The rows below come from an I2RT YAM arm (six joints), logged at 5 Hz.
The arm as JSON. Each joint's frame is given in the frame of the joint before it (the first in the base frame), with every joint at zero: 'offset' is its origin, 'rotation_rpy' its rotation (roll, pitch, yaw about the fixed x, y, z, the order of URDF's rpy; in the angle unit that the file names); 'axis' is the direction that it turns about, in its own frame. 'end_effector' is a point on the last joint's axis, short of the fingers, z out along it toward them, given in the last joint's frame.
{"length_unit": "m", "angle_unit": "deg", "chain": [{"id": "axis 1", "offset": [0.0, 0.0, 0.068], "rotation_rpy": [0.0, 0.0, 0.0], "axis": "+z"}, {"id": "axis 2", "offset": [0.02, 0.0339, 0.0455], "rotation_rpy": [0.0, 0.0, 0.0], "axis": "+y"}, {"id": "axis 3", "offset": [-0.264, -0.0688, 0.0], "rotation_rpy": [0.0, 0.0, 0.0], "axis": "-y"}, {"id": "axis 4", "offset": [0.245, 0.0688, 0.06], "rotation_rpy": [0.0, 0.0, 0.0], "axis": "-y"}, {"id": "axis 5", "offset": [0.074, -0.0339, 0.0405], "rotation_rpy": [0.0, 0.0, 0.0], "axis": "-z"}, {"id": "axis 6", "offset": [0.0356, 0.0, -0.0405], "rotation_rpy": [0.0, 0.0, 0.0], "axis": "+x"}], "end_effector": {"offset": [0.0, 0.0, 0.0], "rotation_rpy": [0.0, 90.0, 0.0]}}
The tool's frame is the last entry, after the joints.
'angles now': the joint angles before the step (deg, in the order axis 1, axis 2, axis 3, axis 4, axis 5, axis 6). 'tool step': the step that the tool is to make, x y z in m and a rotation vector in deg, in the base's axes. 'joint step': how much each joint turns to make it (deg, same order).
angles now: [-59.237, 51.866, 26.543, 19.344, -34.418, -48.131]
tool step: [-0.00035, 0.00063, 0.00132, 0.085, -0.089, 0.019]
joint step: [0.002, -0.317, 0.176, -0.440, -0.030, 0.142]
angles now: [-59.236, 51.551, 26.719, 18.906, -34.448, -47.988]
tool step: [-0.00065, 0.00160, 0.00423, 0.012, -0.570, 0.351]
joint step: [0.018, -0.737, 0.480, -0.618, -0.380, 0.560]
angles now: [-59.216, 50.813, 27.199, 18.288, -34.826, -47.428]
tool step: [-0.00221, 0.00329, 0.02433, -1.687, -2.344, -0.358]
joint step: [-0.023, -2.125, 3.471, -2.138, 0.262, 1.422]
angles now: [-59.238, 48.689, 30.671, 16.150, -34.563, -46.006]
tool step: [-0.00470, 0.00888, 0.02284, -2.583, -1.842, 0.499]
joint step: [0.088, -3.095, 2.933, -2.687, -0.412, 0.314]
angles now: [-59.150, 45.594, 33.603, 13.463, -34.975, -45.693]
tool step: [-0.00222, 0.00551, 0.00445, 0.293, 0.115, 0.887]
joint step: [0.173, -1.556, 0.721, -2.539, -0.712, 0.084]
